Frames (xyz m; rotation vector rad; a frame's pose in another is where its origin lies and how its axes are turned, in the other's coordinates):
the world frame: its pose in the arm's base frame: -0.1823 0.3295 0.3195 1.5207 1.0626 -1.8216
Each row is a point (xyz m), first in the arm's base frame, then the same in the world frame.
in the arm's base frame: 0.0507 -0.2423 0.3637
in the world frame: -0.1419 0.4900 0.3506
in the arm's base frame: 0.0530 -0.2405 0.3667
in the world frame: -0.1451 0.4902 0.3480
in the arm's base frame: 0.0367 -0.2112 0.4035
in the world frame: -0.1749 0.4526 0.3346
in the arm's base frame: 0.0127 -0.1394 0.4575
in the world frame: -0.2161 0.3816 0.2909
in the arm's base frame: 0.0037 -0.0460 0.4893
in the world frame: -0.2373 0.3159 0.2198
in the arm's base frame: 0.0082 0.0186 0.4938
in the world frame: -0.2373 0.2832 0.1637
